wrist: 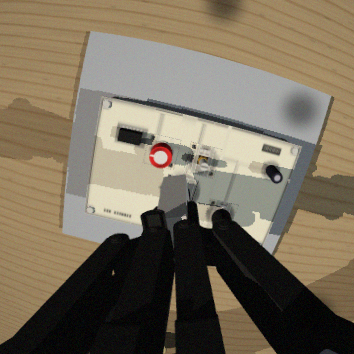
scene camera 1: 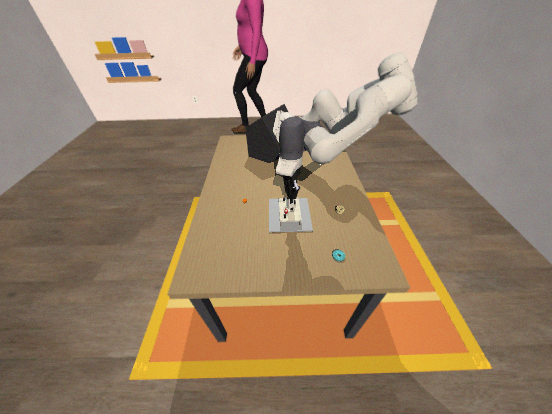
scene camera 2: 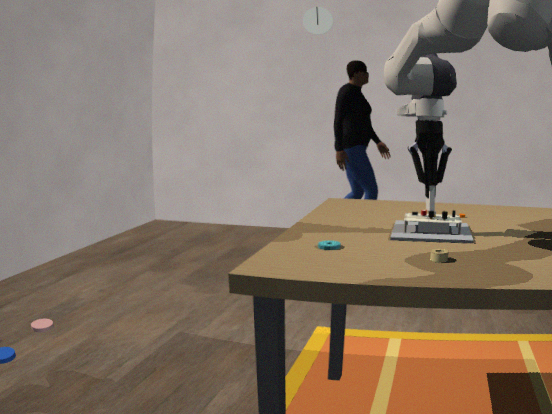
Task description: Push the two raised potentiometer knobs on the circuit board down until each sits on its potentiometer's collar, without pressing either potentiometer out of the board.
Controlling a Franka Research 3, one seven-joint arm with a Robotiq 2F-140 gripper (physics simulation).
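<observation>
The cream circuit board (scene camera 1: 296, 216) (scene camera 2: 432, 220) (wrist: 125, 175) lies on a grey base plate (scene camera 1: 274, 222) (scene camera 2: 398, 234) (wrist: 200, 67). A round red part with a white top (scene camera 2: 423, 213) (wrist: 161, 156) and a black cylindrical part (wrist: 274, 173) stand up from it. Two dark knob-like parts, one (scene camera 2: 431, 214) below the fingers and one (scene camera 2: 444, 215) beside it, show in scene camera 2. Which are the raised potentiometer knobs, and their gaps, I cannot tell. My gripper (scene camera 1: 289, 202) (scene camera 2: 431, 202) (wrist: 177, 192) is shut and empty, its tips low over the board's middle; contact is unclear.
A black chip (wrist: 130, 136) sits near one board corner. A teal ring (scene camera 1: 335, 258) (scene camera 2: 321, 245), a beige round piece (scene camera 1: 340, 209) (scene camera 2: 439, 256) and a small orange piece (scene camera 1: 245, 201) (scene camera 2: 462, 216) lie on the wooden table (scene camera 1: 225, 260) (scene camera 2: 290, 260). A person (scene camera 1: 252, 37) (scene camera 2: 354, 117) stands beyond the table.
</observation>
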